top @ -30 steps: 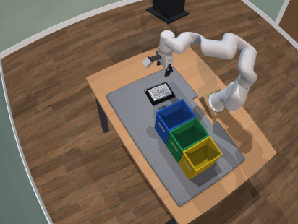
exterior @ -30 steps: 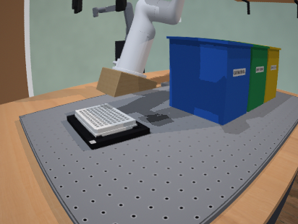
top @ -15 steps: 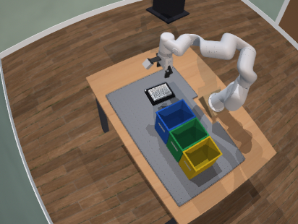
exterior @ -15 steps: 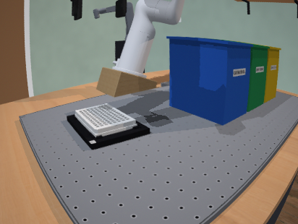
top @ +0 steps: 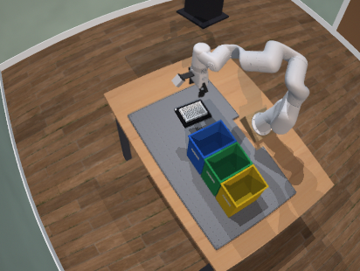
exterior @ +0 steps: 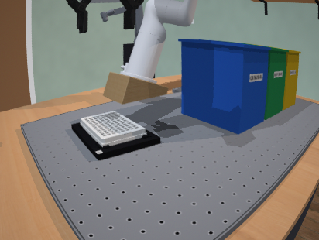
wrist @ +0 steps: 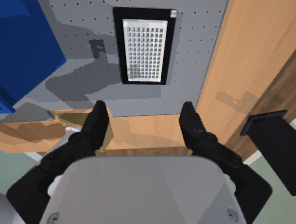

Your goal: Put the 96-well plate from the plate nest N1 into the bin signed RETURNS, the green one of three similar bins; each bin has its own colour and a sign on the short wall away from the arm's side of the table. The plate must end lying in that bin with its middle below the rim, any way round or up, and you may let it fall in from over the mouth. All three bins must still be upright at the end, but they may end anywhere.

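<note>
Now: hand 19 cm above the white 96-well plate. Round my hand: black plate nest 21 cm below; blue bin 12 cm ahead, 24 cm to the left, 12 cm below; green bin 15 cm ahead, 36 cm to the left, 12 cm below.
</note>
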